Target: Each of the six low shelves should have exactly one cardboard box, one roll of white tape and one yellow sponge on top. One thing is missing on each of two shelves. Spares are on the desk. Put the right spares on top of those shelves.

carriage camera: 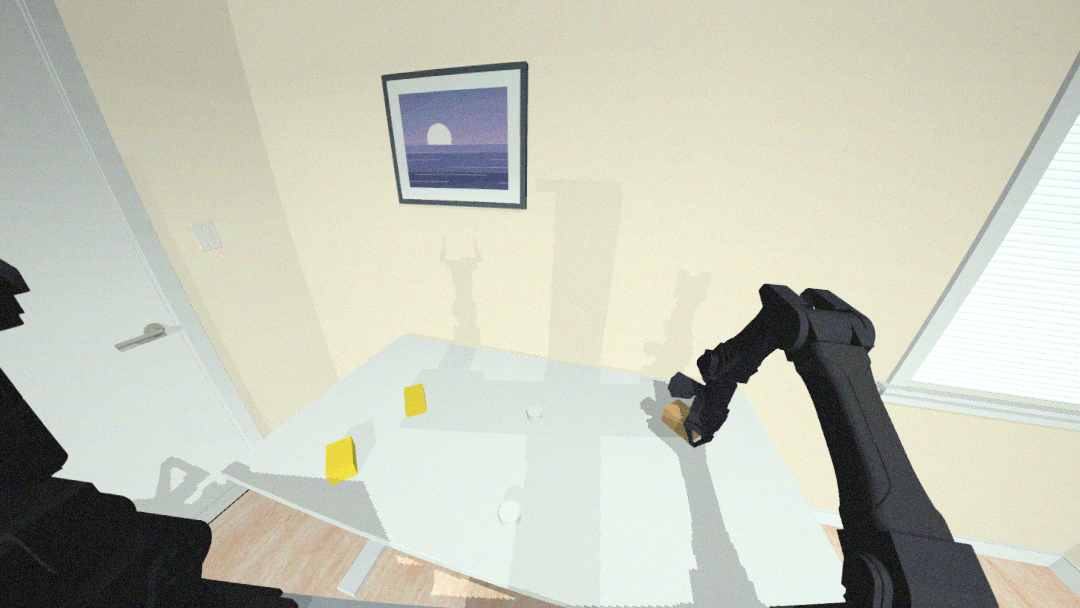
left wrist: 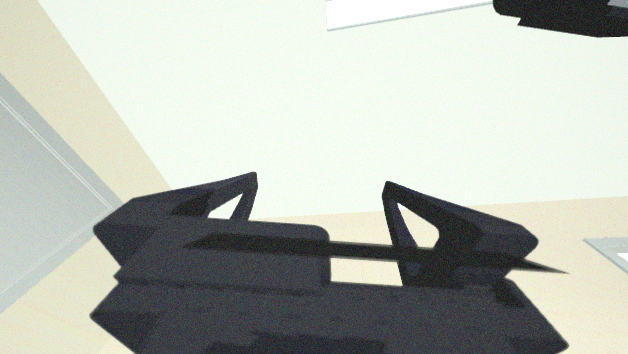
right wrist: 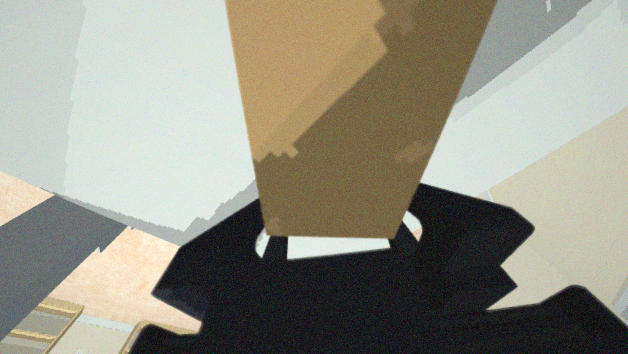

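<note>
My right gripper (carriage camera: 685,413) (right wrist: 327,180) is shut on a brown cardboard box (carriage camera: 674,417) (right wrist: 320,100) and holds it above the right part of the white desk (carriage camera: 642,521) (right wrist: 150,125). My left gripper (left wrist: 320,183) is open and empty, raised well away from the desk. Two yellow sponges (carriage camera: 414,400) (carriage camera: 340,459) lie on the left part of the desk. Two rolls of white tape (carriage camera: 534,413) (carriage camera: 509,513) lie near its middle, one farther back. The tops of the six low shelves do not show clearly in any view.
Wooden-edged furniture (right wrist: 67,306) shows at the lower left of the right wrist view, beyond the desk. A wall with a framed picture (carriage camera: 461,194) stands behind the desk. A door (carriage camera: 83,249) is at the left, a window with blinds (carriage camera: 1012,324) at the right.
</note>
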